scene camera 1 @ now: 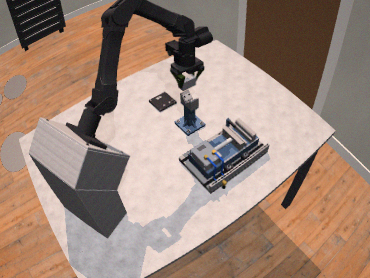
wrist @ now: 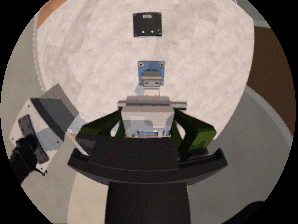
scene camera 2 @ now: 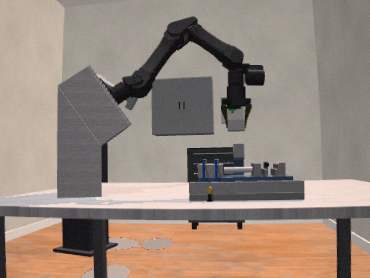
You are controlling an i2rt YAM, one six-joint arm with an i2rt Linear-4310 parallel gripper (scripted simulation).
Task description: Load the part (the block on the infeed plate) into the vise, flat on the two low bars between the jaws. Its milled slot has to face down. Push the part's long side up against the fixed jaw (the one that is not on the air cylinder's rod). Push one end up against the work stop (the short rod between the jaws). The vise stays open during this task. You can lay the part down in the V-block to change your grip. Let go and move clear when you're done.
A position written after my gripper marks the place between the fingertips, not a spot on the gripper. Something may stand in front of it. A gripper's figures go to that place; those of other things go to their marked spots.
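My gripper (wrist: pixel 147 109) is 13 cm from the lens; a grey part (wrist: pixel 153 113), 10 cm from the lens.
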